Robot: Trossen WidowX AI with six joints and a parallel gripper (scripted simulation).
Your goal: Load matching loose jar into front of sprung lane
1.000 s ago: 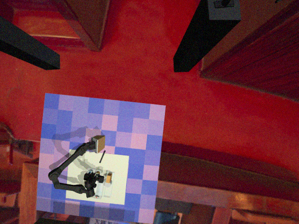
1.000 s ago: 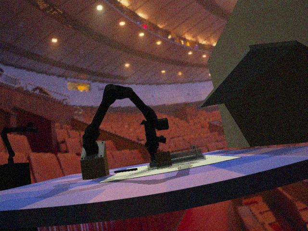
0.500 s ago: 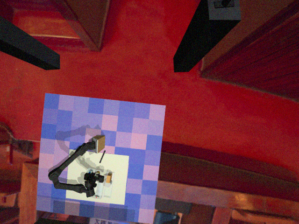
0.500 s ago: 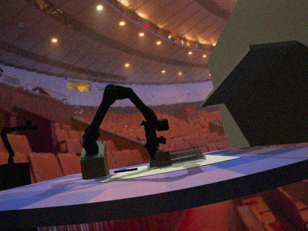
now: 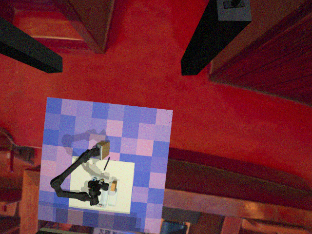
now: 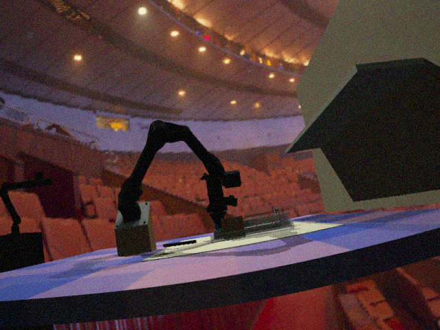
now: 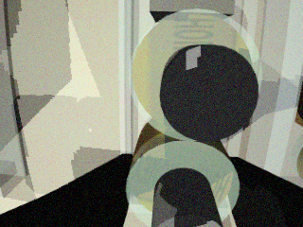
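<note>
My gripper tip is 6 cm short of the cream mat, 3 cm to the left of it and 3 cm above it. Round my gripper tip: clear lane rack (14 cm ahead, 1 cm to the right, 1 cm below); then thin black rod (16 cm behind, 5 cm to the left, 2 cm below).
</note>
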